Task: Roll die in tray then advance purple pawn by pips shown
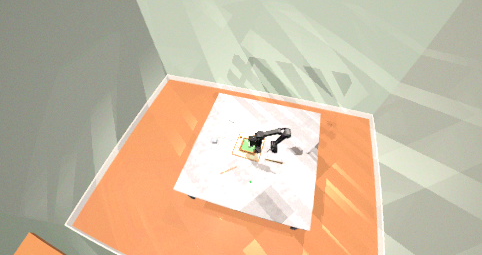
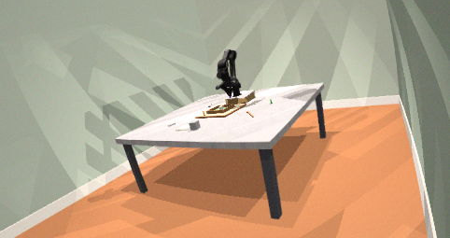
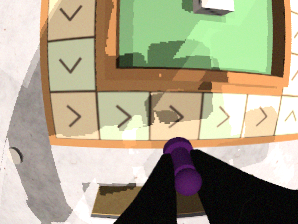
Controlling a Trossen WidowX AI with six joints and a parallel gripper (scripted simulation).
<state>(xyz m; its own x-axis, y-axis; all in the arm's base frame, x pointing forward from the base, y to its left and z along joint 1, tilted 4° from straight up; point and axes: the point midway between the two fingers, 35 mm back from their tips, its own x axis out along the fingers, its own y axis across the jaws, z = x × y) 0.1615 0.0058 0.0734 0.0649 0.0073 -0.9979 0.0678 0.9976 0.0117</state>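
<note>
My gripper tip is 90 mm short of the pale die, 60 mm above it and 50 mm to the left of it. Also, from my gripper tip: green tray: 100 mm ahead, 80 mm below, 60 mm to the right; green piece: 330 mm to the left, 70 mm below, 50 mm ahead; purple pawn: 10 mm above.
</note>
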